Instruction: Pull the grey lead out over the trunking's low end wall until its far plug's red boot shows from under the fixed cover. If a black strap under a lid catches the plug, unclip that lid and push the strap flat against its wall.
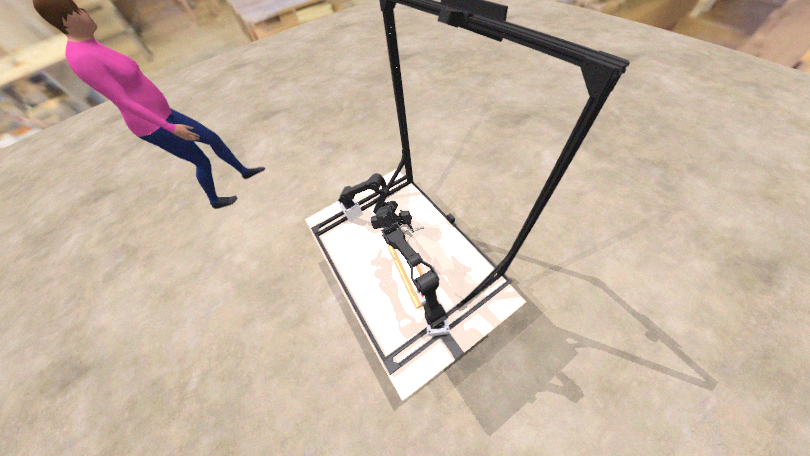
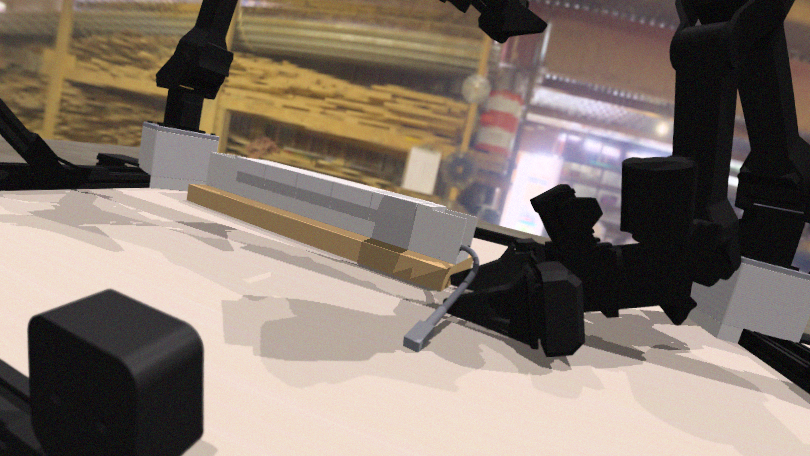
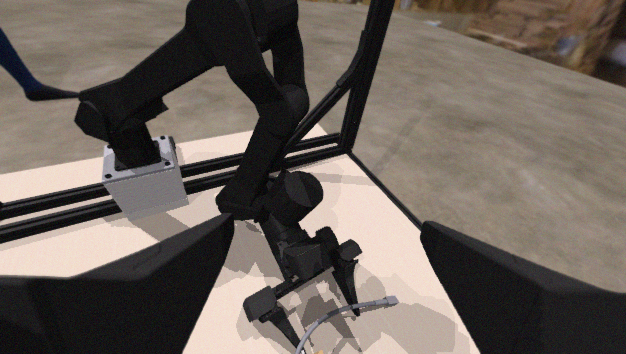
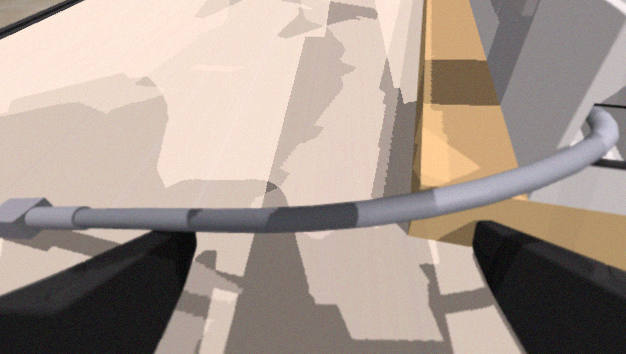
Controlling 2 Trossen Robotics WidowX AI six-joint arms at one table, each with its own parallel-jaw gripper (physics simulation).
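Pixels of known places: left gripper, fingertip midpoint: [image 2: 526,7] [image 3: 329,225]; right gripper, fingertip midpoint: [image 1: 407,236] [image 2: 447,291] [image 3: 333,335] [image 4: 335,232]; left arm's base, origin of the base link: [image 1: 436,321] [image 2: 180,129]; right arm's base, origin of the base link: [image 1: 348,204] [image 2: 759,260] [image 3: 138,155].
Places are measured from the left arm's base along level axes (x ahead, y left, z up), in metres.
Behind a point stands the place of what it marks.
The grey lead [image 2: 442,310] @(z -0.078, x 0.572, y 0.024 m) [image 3: 372,303] @(z -0.075, x 0.567, y 0.033 m) [image 4: 400,211] @(z -0.055, x 0.540, y 0.114 m) comes over the low end wall [image 4: 575,197] @(z -0.069, x 0.496, y 0.149 m) of the grey trunking [image 2: 436,232] @(z -0.045, x 0.472, y 0.130 m) and bends sideways. Its near plug [image 2: 416,335] @(z -0.088, x 0.579, y -0.010 m) [image 3: 392,300] @(z -0.086, x 0.576, y -0.005 m) [image 4: 20,217] @(z -0.083, x 0.578, y 0.006 m) is at the free end. My right gripper [image 3: 333,335] @(z -0.087, x 0.528, y 0.093 m) [image 4: 335,232] @(z -0.087, x 0.528, y 0.093 m) is open near the end wall; the lead crosses in front of its spread fingertips and is not gripped. My left gripper is open and empty, high above the table. The far plug and black straps cannot be made out. A small red spot [image 1: 422,294] @(z -0.063, x 0.147, y 0.050 m) beside the left arm is too small to identify.
A wooden base [image 1: 405,277] @(z -0.073, x 0.260, y 0.129 m) [image 2: 272,220] @(z -0.083, x 0.290, y 0.039 m) [image 4: 460,30] @(z -0.073, x 0.361, y 0.083 m) runs under the trunking and stands out along its side. Light grey mounting blocks [image 2: 178,158] @(z -0.045, x 0.050, y -0.012 m) [image 3: 147,192] @(z -0.038, x 0.720, y 0.417 m) carry the arms. Black frame rails and posts edge the table. A person [image 1: 121,84] stands on the floor beyond.
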